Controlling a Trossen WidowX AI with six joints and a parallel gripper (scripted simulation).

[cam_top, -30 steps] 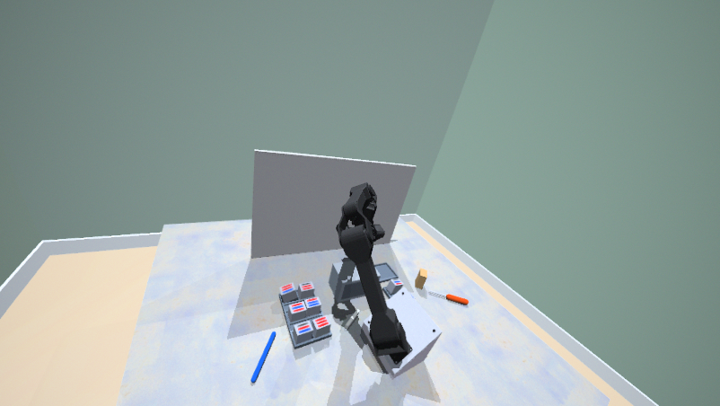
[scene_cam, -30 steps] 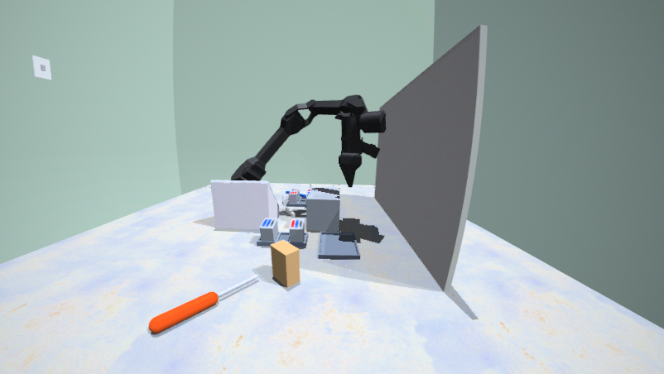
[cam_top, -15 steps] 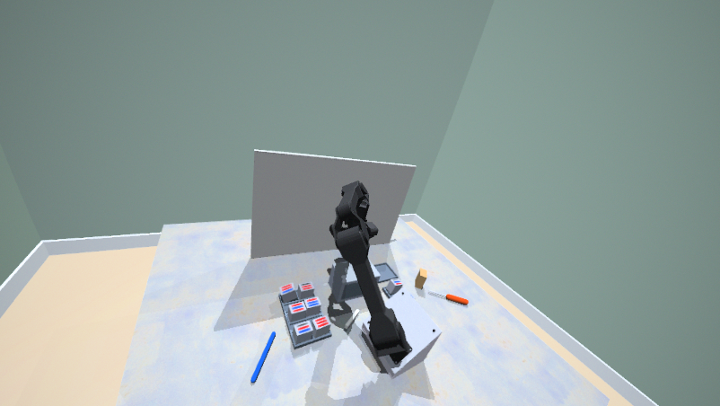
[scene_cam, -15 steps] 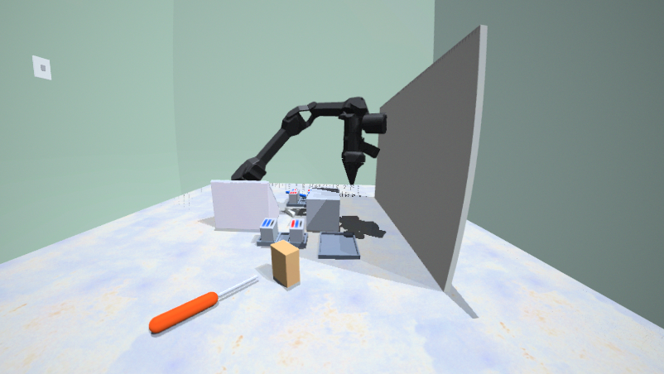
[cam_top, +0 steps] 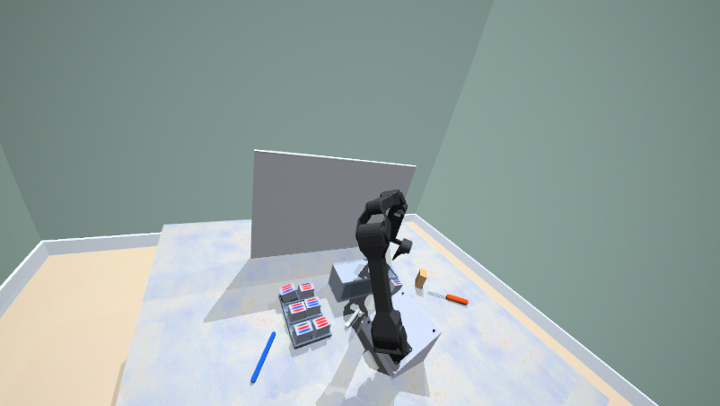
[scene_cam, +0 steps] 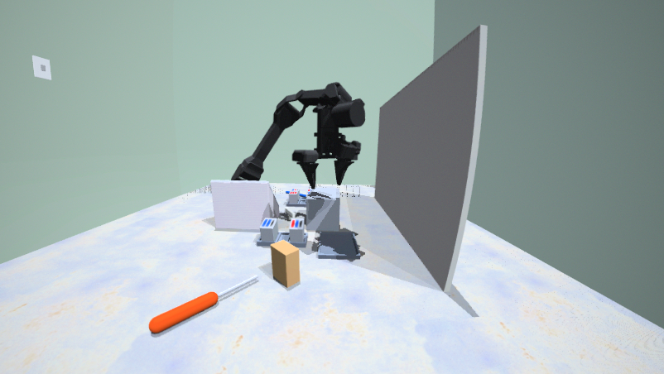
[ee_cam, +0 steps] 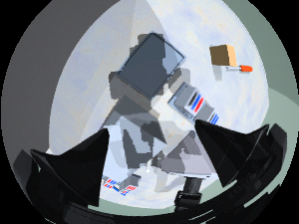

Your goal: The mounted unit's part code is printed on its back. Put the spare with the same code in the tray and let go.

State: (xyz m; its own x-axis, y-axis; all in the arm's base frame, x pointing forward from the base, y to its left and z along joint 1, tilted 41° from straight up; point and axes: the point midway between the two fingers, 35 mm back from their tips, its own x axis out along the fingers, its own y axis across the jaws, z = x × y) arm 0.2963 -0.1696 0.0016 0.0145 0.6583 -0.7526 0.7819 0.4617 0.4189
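Now: gripper tip 140 mm above the low rack, 120 mm past it and 40 mm to the left of it. Also, from my gripper tip: grey mounted unit 120 mm to the left, 90 mm below; tray 140 mm below, 70 mm to the right, 30 mm ahead; tan block 200 mm to the right, 110 mm below, 80 mm behind.
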